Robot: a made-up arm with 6 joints.
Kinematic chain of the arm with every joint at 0, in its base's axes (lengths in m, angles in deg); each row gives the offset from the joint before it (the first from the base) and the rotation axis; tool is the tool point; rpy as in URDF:
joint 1: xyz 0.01 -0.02 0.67 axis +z
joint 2: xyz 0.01 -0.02 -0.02 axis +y
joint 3: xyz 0.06 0 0.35 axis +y
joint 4: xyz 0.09 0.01 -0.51 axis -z
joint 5: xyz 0 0.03 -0.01 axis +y
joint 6: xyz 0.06 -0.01 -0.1 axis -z
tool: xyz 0.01 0.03 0 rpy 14.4 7.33 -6.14
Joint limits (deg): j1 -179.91..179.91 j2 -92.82..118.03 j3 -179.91..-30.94 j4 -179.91..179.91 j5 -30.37..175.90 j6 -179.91..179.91
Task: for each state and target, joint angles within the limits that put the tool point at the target. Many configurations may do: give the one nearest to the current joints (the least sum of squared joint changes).
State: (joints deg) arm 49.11 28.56 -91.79 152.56 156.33 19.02
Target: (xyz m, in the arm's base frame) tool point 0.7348 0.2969 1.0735
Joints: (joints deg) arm 23.80 33.09 -116.31 158.00 130.41 22.68
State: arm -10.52 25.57 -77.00 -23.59 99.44 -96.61
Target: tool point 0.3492 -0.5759 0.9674
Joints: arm -54.84 7.57 -96.41 -31.75 98.02 -98.96
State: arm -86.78 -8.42 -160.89 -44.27 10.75 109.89
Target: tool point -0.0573 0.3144 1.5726
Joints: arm -71.98 -18.01 -176.44 -41.79 5.33 111.62
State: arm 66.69 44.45 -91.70 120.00 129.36 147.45
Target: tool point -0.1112 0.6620 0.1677
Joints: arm 92.24 82.36 -101.71 123.60 111.46 141.62
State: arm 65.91 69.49 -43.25 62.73 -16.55 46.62
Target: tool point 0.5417 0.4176 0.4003
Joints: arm 47.80 42.91 -66.06 62.27 -21.42 46.78
